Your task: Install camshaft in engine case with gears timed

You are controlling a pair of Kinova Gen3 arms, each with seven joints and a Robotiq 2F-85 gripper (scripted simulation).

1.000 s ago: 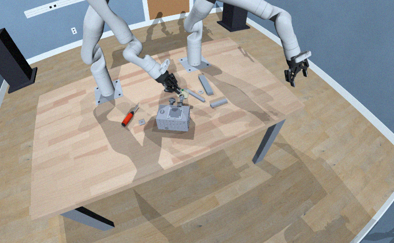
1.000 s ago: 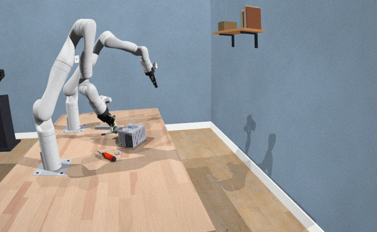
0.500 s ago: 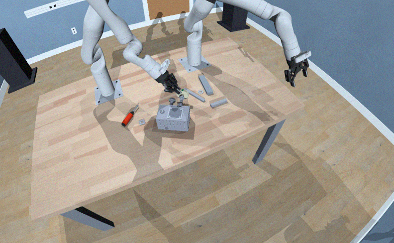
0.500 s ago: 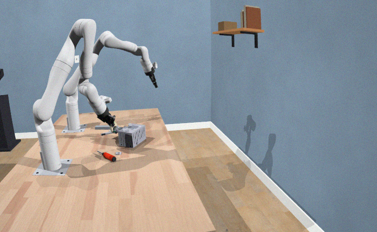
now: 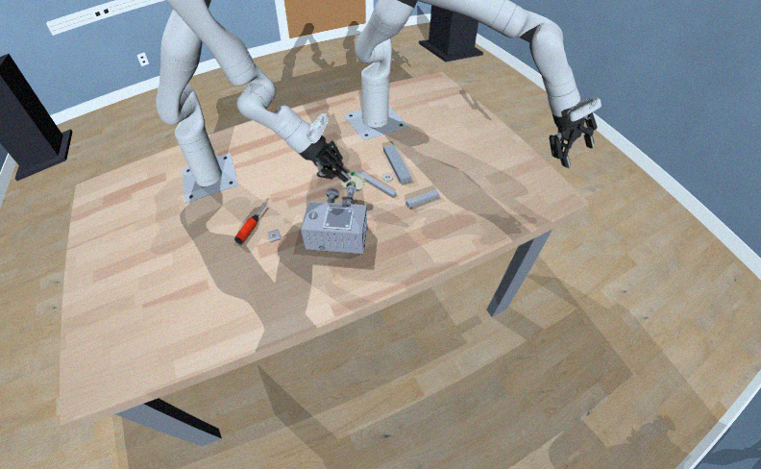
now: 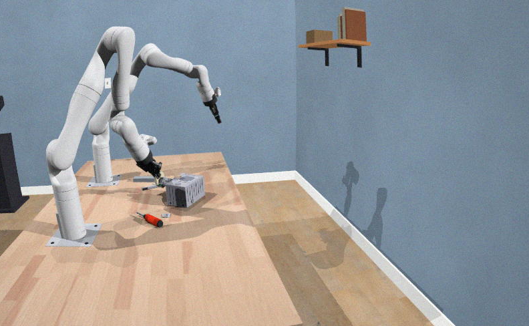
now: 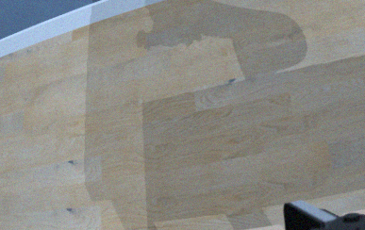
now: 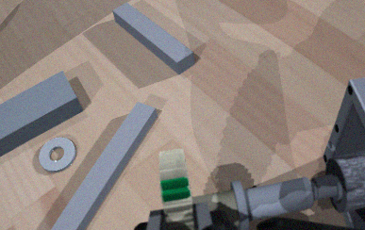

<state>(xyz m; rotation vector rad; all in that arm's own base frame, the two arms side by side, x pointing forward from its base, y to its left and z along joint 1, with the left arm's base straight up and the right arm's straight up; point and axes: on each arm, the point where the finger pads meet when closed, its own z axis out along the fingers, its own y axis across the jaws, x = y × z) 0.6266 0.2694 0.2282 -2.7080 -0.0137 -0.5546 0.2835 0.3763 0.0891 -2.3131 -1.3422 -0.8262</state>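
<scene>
Now: right hand 50 mm to the left of the small crank gear, 30 mm above it and 20 mm short of it. From my right hand the other things lie so: short bar (190 mm to the left, 110 mm ahead, 80 mm below); then washer (140 mm to the left, 90 mm below, 20 mm behind).
</scene>
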